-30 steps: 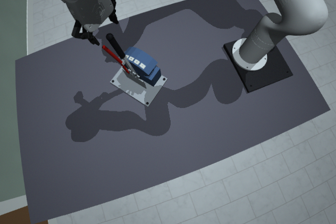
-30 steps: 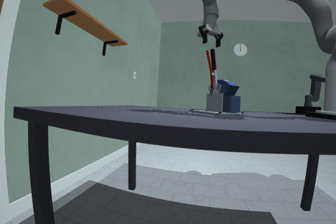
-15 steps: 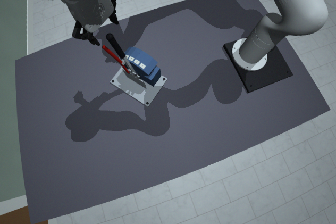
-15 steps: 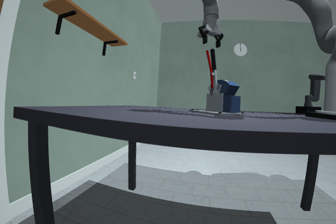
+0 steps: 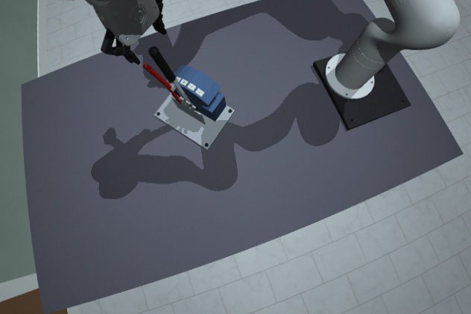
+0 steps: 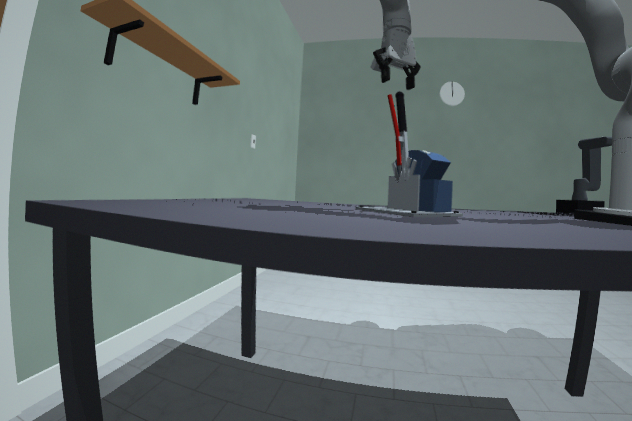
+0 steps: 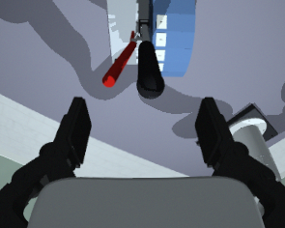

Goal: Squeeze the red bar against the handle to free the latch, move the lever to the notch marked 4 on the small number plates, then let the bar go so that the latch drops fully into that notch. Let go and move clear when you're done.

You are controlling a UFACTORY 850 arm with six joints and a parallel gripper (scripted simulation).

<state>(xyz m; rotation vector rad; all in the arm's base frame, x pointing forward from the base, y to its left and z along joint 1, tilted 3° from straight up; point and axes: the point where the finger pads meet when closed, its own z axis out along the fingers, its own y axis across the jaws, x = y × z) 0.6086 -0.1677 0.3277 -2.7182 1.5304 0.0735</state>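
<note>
Right now my hand is 17 cm above the red bar and 2 cm to the right of it.
</note>
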